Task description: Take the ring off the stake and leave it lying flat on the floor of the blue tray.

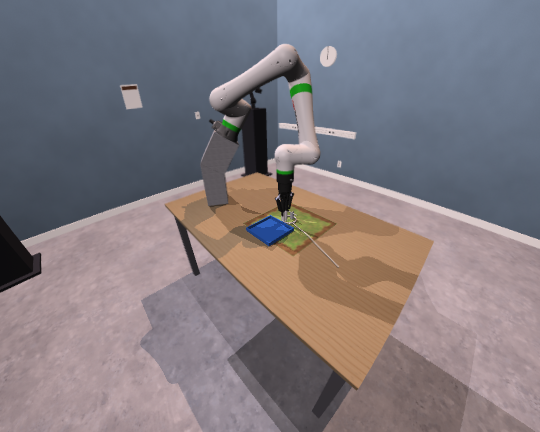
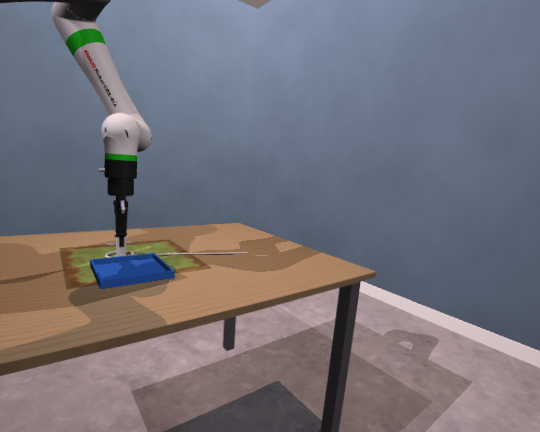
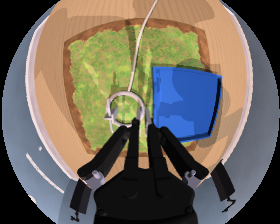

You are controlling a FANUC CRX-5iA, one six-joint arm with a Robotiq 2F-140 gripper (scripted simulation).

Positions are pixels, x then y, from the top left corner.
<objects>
blue tray: image 1; image 2; image 3 187,103
same spot on blue tray: (image 1: pixel 269 230) = (image 2: pixel 132 270)
</objects>
